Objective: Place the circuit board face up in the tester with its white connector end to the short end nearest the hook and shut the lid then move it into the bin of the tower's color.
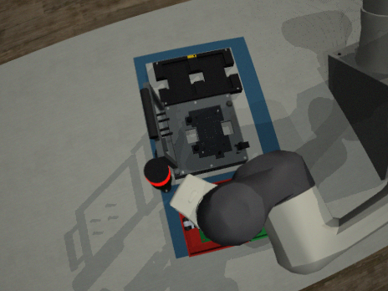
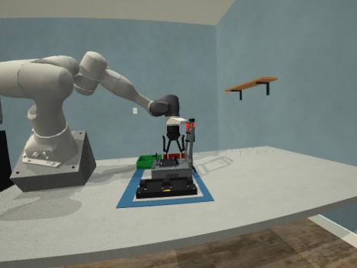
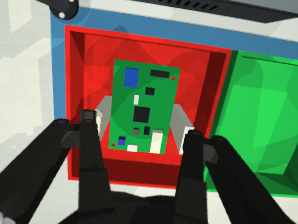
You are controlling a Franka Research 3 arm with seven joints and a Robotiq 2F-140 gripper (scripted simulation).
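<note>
The red bin lies 20 mm below my hand. From my hand the other things lie so: green bin (150 mm behind, 20 mm to the left, 20 mm below); then latch hook (120 mm behind, 130 mm to the right, 50 mm above); then green circuit board (20 mm below).
</note>
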